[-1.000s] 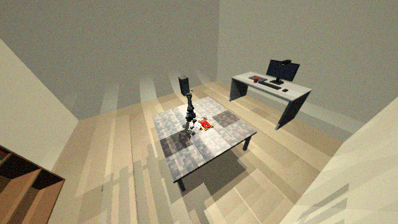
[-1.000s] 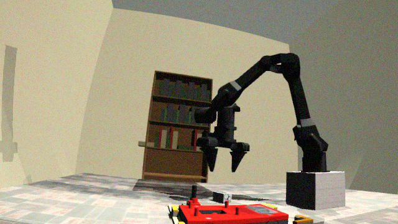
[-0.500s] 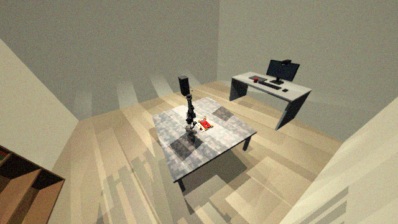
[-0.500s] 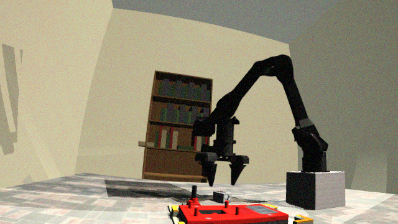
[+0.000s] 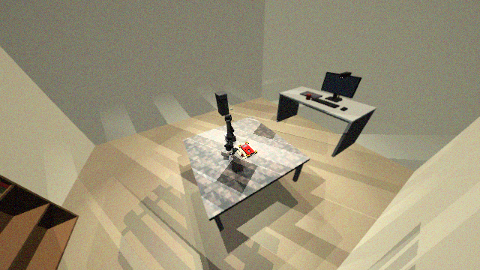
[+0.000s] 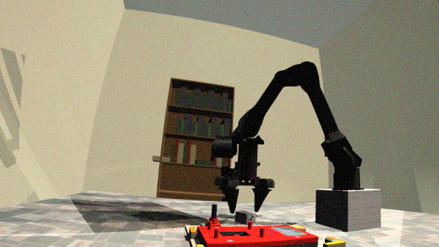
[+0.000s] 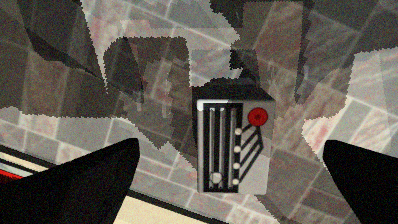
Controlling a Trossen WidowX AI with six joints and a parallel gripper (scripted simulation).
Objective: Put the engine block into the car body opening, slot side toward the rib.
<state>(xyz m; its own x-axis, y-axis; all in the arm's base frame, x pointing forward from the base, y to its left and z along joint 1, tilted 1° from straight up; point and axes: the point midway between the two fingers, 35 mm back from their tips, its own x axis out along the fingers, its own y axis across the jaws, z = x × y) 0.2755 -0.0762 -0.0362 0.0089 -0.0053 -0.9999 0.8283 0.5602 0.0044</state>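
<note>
Now: gripper tip 9 cm short of the black upright peg, 12 cm to the right of it and 1 cm below it. Round my gripper tip: grey engine block 2 cm below.
</note>
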